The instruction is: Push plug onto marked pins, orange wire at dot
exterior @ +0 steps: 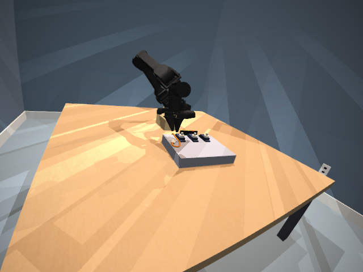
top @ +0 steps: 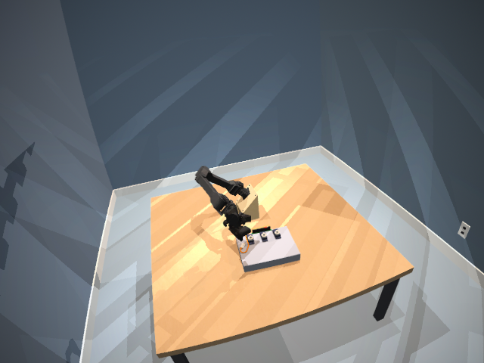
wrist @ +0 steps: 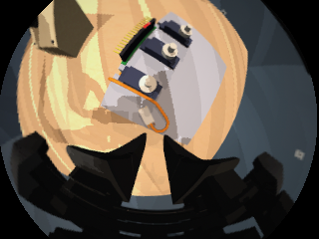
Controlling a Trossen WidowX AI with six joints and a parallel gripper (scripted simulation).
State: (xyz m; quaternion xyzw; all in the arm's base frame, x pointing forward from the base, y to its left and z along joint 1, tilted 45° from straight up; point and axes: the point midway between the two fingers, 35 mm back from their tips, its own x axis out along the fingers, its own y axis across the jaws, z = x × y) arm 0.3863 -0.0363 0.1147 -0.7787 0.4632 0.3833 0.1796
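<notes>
The red band is 110 mm behind my gripper tip, 160 mm to the left of it and 30 mm below it. From my gripper tip the other things lie so: dark pin strip: 110 mm behind, 130 mm to the left, 50 mm below; grey printed holder: 50 mm ahead, 140 mm to the left, 80 mm below.
</notes>
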